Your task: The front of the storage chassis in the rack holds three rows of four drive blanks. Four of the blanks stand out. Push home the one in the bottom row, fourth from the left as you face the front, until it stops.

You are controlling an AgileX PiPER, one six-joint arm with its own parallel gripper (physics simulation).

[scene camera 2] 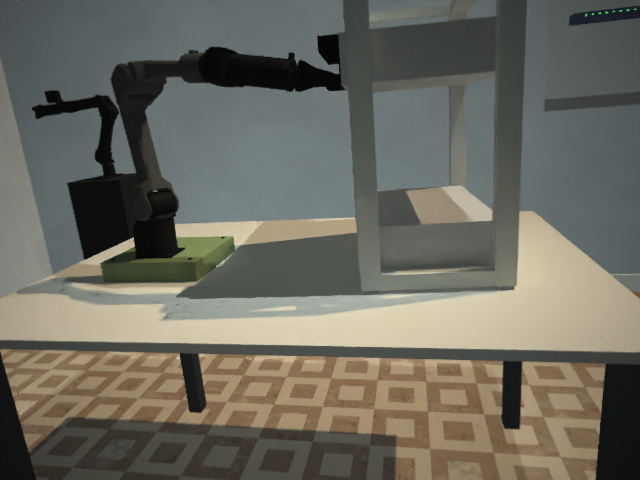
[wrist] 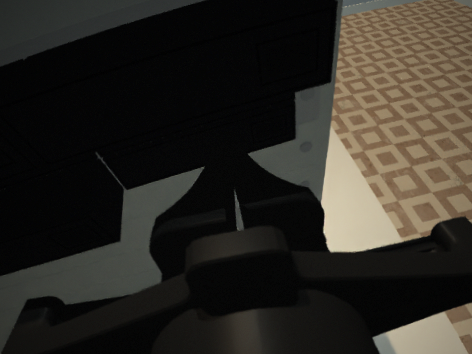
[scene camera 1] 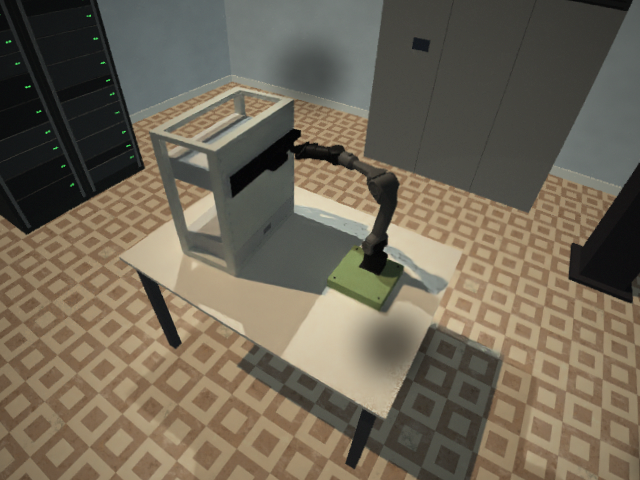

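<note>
The black front of the storage chassis (scene camera 1: 250,174) (wrist: 165,85) spans the rack's face. In the wrist view the bottom-row fourth blank (wrist: 274,122) is at the right end of the low dark strip, set back beneath a projecting black block (wrist: 287,55). Another bottom-row blank (wrist: 60,215) stands out at the left. My gripper (scene camera 1: 293,149) (scene camera 2: 339,83) (wrist: 228,158) is shut, with a thin slit between the fingers. Its tips are at the lower edge of the bottom row, by the fourth blank. They blend into the black there, so contact and the blank's exact depth cannot be told.
The pale rack (scene camera 1: 224,206) (scene camera 2: 366,206) stands on the table (scene camera 1: 248,299) (scene camera 2: 289,330). My arm's green base (scene camera 1: 361,284) (scene camera 2: 155,271) is in front of it. In scene camera 2 a black block (scene camera 2: 328,49) projects from the chassis above my fingertips. Another arm (scene camera 2: 105,124) stands behind.
</note>
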